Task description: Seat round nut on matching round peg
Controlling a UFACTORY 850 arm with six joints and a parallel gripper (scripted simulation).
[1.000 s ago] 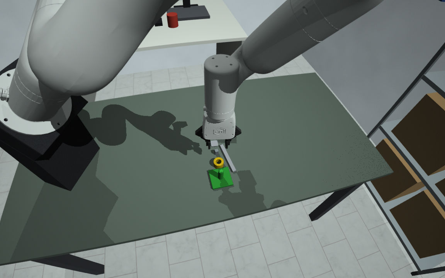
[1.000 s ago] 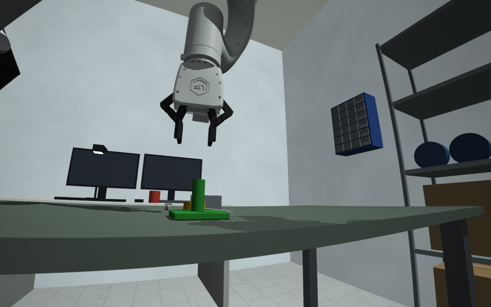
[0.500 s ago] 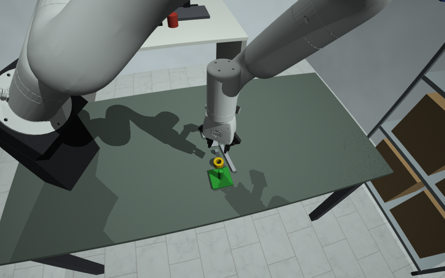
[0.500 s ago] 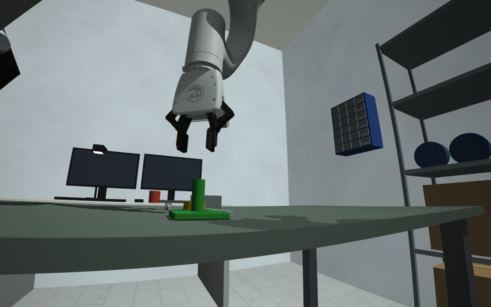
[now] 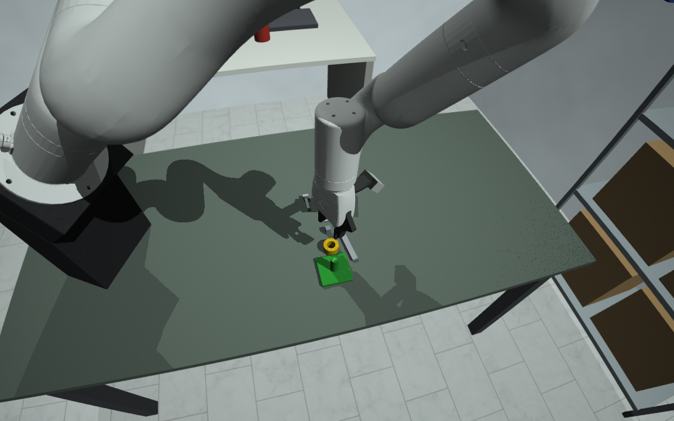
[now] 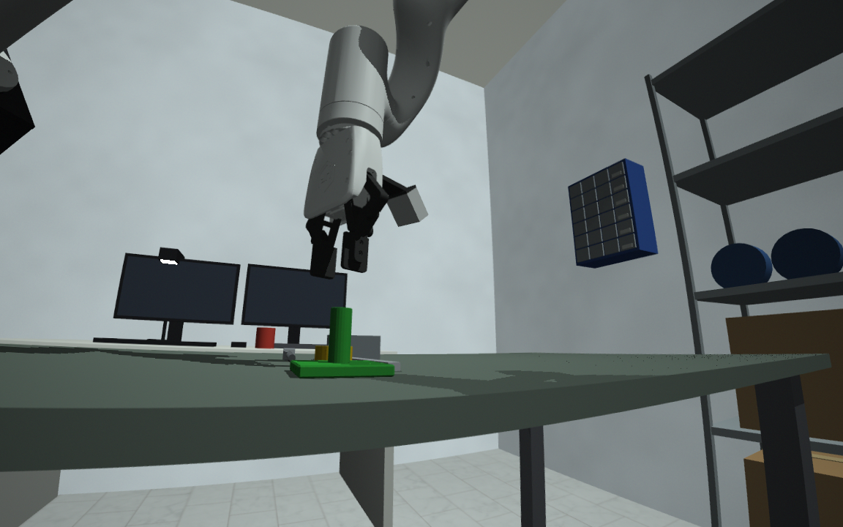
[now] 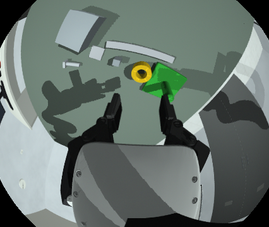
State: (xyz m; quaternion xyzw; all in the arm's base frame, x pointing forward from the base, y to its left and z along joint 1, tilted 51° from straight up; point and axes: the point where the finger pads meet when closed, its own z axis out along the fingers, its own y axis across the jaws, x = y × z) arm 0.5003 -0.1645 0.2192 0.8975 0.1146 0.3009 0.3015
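Right now the grey bar is 120 mm below my hand and 50 mm ahead of it. From my hand the other things lie so: grey bolt (170 mm to the left, 110 mm below, 30 mm ahead); grey block (120 mm to the left, 120 mm ahead, 100 mm below); small grey cube (110 mm below, 50 mm to the left, 20 mm ahead).
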